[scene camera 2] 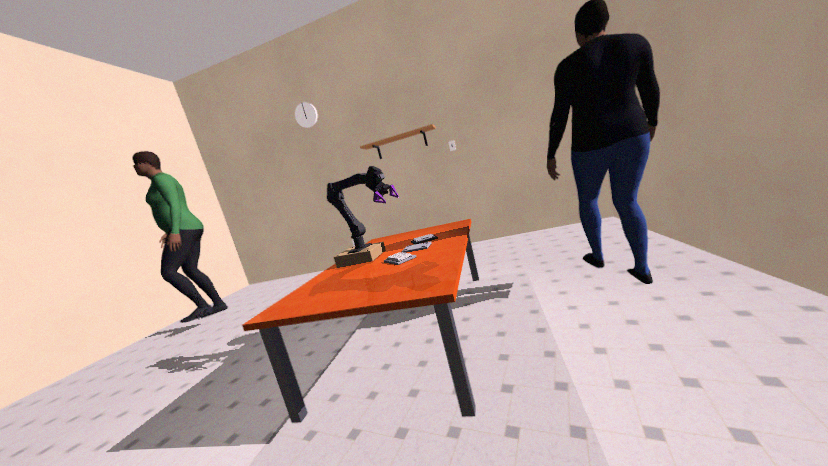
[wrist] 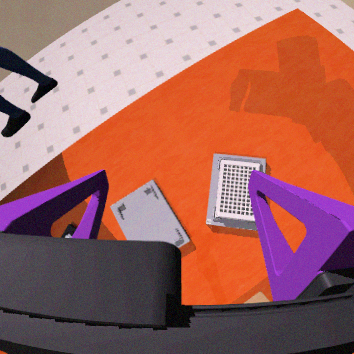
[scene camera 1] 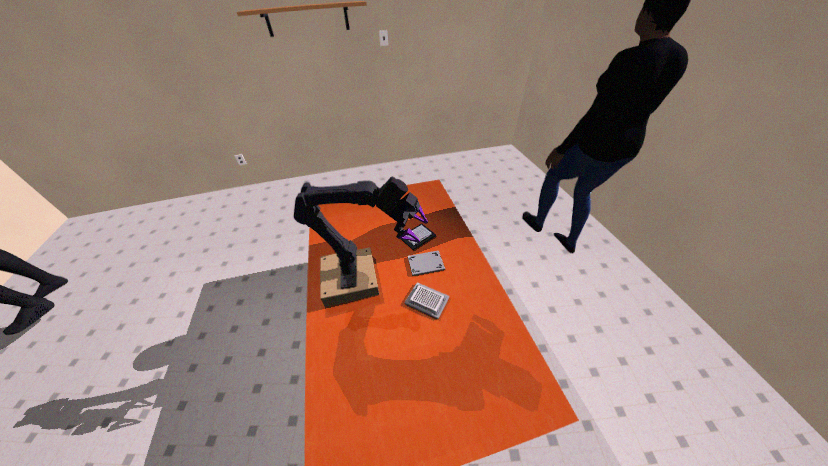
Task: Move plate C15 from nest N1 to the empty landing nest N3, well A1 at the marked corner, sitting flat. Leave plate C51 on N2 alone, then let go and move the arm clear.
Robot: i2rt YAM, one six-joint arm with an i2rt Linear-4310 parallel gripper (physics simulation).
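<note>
My gripper (scene camera 1: pixel 421 230) (scene camera 2: pixel 391 199) (wrist: pixel 178 177) is open and empty, its purple fingers wide apart, high above the table. A white plate (scene camera 1: pixel 429 296) (scene camera 2: pixel 400 257) (wrist: pixel 233 189) sits on a grey nest (scene camera 1: pixel 421 311) (wrist: pixel 212 187) nearest scene camera 1; my right finger overlaps its edge in the wrist view. The bare grey nest with corner marks, N3 (scene camera 1: pixel 425 263) (scene camera 2: pixel 418 246) (wrist: pixel 150 217), lies in the middle. Another plate (scene camera 1: pixel 424 232) (scene camera 2: pixel 424 237) sits on a dark nest (scene camera 1: pixel 414 247) at the far side, partly hidden by a finger. Plate labels are unreadable, so I cannot tell C15 from C51.
The arm stands on a wooden base block (scene camera 1: pixel 349 292) (scene camera 2: pixel 359 255) beside the nests on the orange table (scene camera 1: pixel 370 439) (scene camera 2: pixel 347 301) (wrist: pixel 165 145). A person in black (scene camera 1: pixel 643 98) (scene camera 2: pixel 608 98) stands beyond the table's side. A person in green (scene camera 2: pixel 173 202) is at the left.
</note>
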